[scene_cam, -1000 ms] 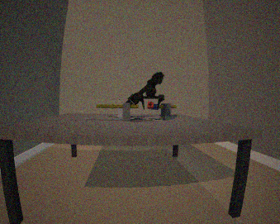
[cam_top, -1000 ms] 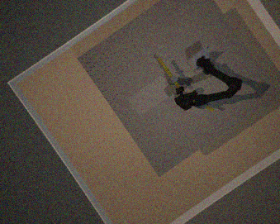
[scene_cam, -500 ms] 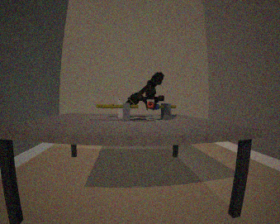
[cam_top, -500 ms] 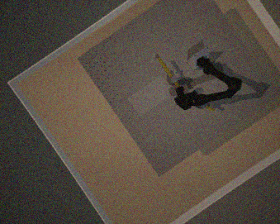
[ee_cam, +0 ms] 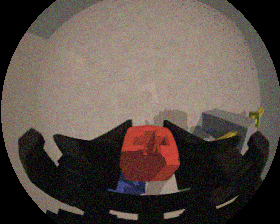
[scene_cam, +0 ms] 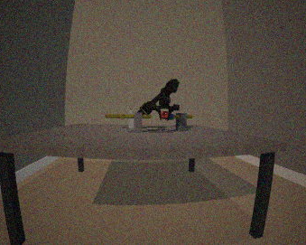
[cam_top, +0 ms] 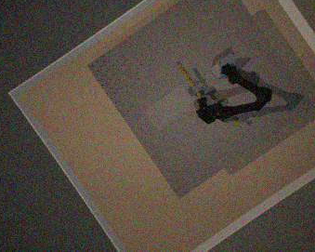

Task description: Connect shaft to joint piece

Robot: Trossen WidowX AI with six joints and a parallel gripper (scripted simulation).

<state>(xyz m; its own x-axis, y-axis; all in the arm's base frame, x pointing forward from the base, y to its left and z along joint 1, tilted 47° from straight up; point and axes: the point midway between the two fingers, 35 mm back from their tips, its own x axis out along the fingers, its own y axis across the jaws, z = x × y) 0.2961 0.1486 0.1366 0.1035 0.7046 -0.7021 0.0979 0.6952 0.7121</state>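
Now: the red joint piece 30 mm above my gripper tip and 20 mm behind it.
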